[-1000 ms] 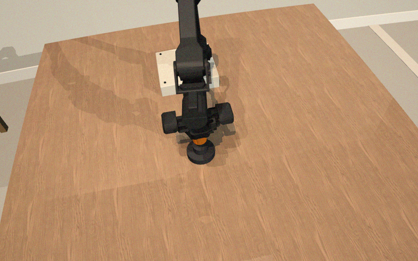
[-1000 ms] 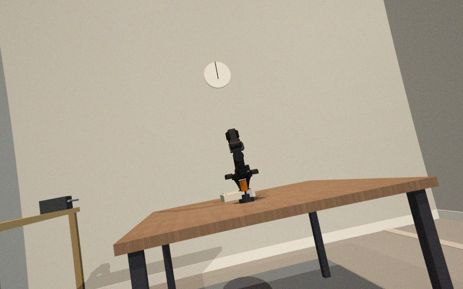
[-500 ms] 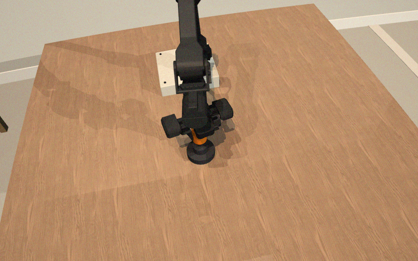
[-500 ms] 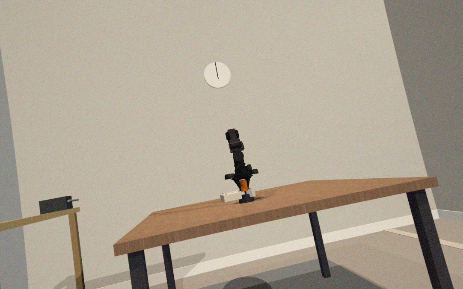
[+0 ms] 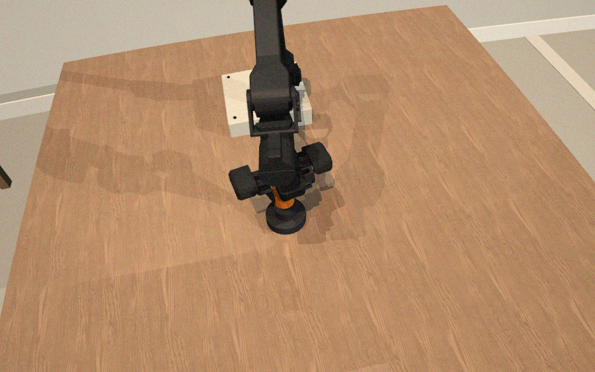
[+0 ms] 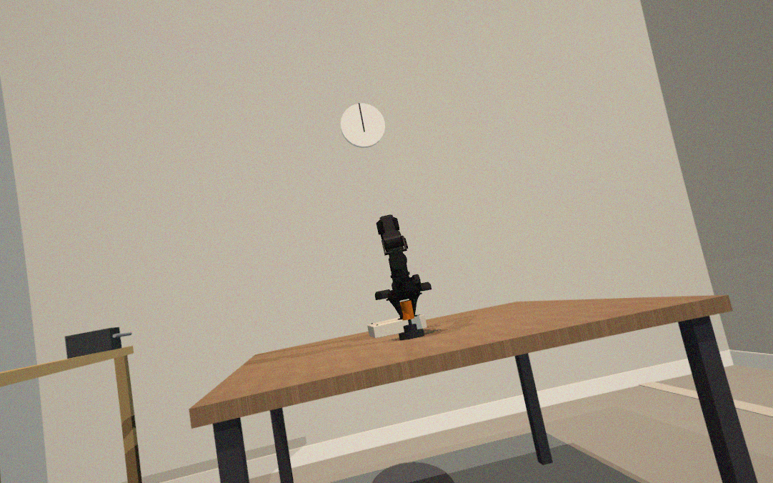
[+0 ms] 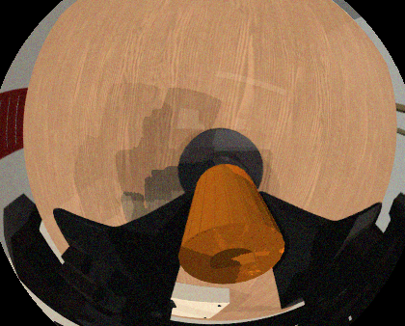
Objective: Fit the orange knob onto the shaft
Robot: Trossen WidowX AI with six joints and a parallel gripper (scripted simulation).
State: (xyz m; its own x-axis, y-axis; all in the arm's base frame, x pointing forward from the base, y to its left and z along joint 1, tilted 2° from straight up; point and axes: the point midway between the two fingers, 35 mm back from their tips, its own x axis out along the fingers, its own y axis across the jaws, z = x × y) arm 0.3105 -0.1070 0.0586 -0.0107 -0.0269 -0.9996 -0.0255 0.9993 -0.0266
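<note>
My gripper tip is 20 mm below the orange knob. Also, from my gripper tip: dark round pedestal 40 mm below.
</note>
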